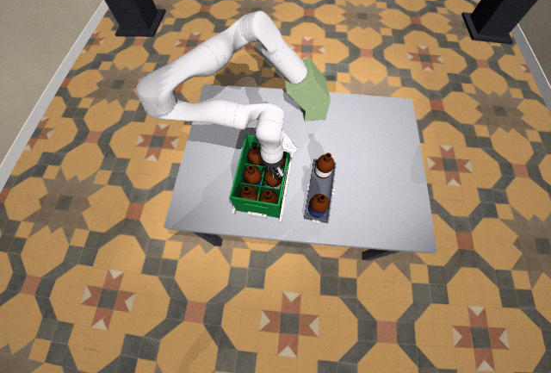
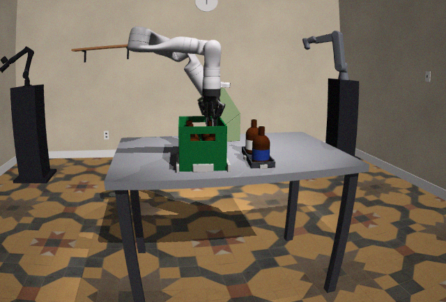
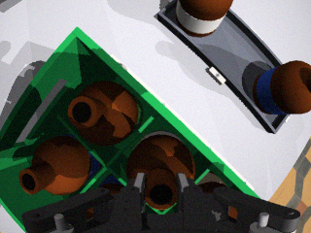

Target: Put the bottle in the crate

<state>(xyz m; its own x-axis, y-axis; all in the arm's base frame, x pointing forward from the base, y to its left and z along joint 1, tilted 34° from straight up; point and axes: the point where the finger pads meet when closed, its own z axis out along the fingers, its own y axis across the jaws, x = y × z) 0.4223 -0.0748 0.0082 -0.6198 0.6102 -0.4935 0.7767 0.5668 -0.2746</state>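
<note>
My gripper is now 7 cm above the brown bottle. From my hand the other things lie so: tray 20 cm to the left, 16 cm below; then white-label bottle 21 cm to the left, 9 cm behind, 8 cm below; then crate 9 cm below, 4 cm to the right.
</note>
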